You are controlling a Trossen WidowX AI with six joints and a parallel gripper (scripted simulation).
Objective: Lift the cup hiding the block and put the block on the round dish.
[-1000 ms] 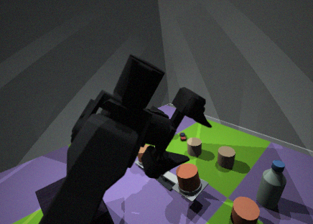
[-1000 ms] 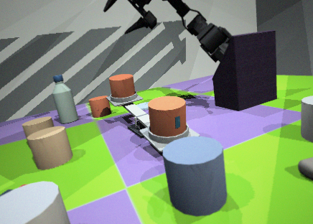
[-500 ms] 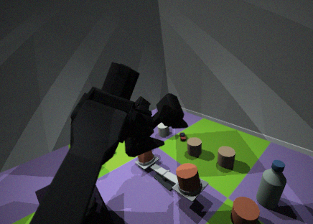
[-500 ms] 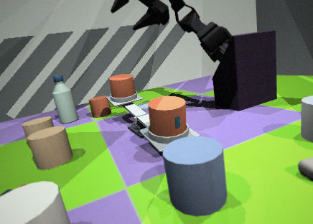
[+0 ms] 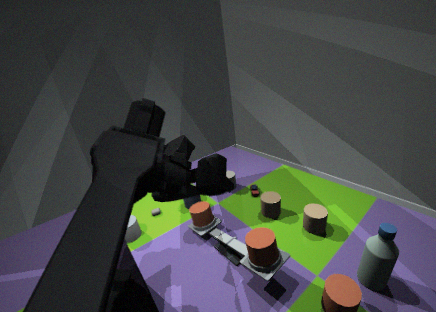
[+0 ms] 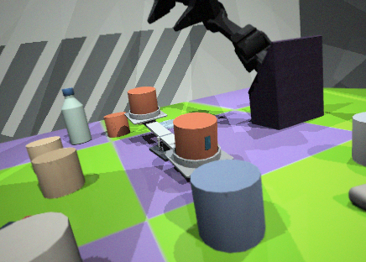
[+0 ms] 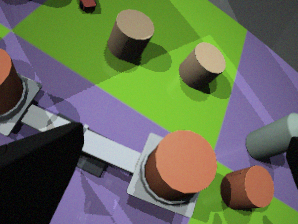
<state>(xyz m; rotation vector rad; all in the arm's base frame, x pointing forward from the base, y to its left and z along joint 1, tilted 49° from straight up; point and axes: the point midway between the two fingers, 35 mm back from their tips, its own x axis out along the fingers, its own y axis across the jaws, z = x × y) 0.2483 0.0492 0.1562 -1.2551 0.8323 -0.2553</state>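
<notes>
Right now my gripper tip is 230 mm above the pale teal block, 180 mm to the right of it and 60 mm short of it. Also, from my gripper tip: pale disc: 270 mm below, 180 mm to the right, 70 mm behind; then blue-grey cylinder: 320 mm to the left, 230 mm below, 100 mm ahead; then bottle: 290 mm to the right, 200 mm ahead, 160 mm below.
</notes>
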